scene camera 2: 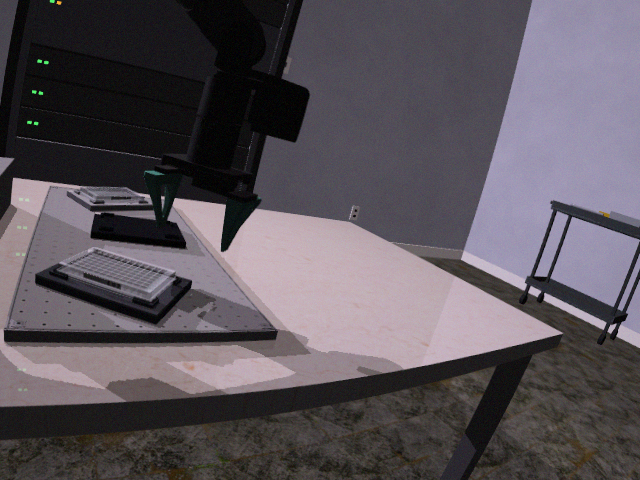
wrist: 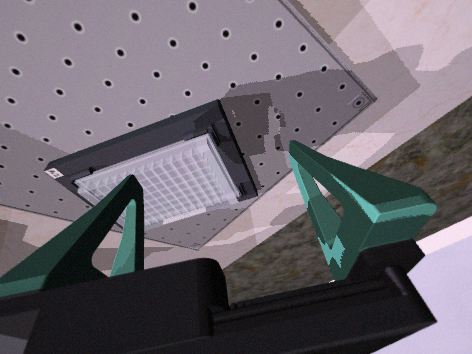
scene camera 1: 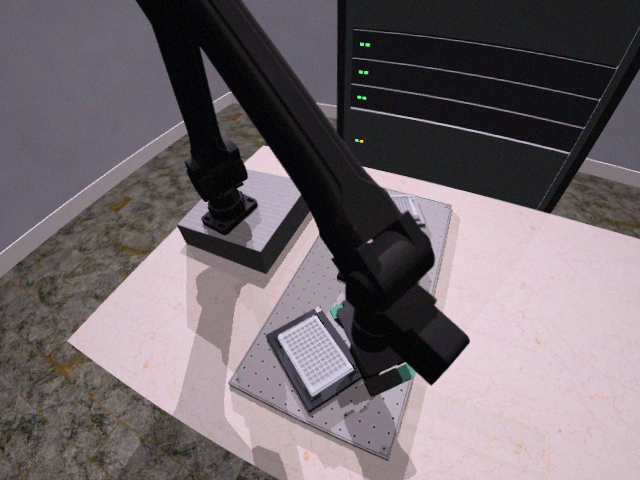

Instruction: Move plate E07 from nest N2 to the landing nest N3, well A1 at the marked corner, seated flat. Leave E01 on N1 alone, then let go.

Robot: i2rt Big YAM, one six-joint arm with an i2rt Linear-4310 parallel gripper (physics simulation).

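A clear-white 96-well plate [scene camera 1: 312, 353] [scene camera 2: 116, 273] [wrist: 175, 175] sits on the near dark nest [scene camera 1: 286, 363] [scene camera 2: 103, 300] [wrist: 140, 137] and looks level. An A1 tag [scene camera 1: 317, 310] [wrist: 54, 173] marks one nest corner. The middle nest [scene camera 2: 134, 234] holds no plate. Another plate [scene camera 1: 405, 205] [scene camera 2: 111, 194] sits on the far nest [scene camera 2: 118, 206]. Nest numbers and plate names cannot be read. My gripper [scene camera 1: 371, 342] [scene camera 2: 192, 237] [wrist: 213, 164] is open and empty, its green fingers raised above the board beside the near nest. The arm hides the middle nest in scene camera 1.
The nests stand on a perforated board [scene camera 1: 310, 289] [scene camera 2: 242, 320] [wrist: 150, 30] on the pale table. The arm's base stands on a grey block [scene camera 1: 222, 251] left of the board. A dark cabinet [scene camera 1: 465, 170] [scene camera 2: 103, 147] stands behind. A cart [scene camera 2: 578, 299] stands at right.
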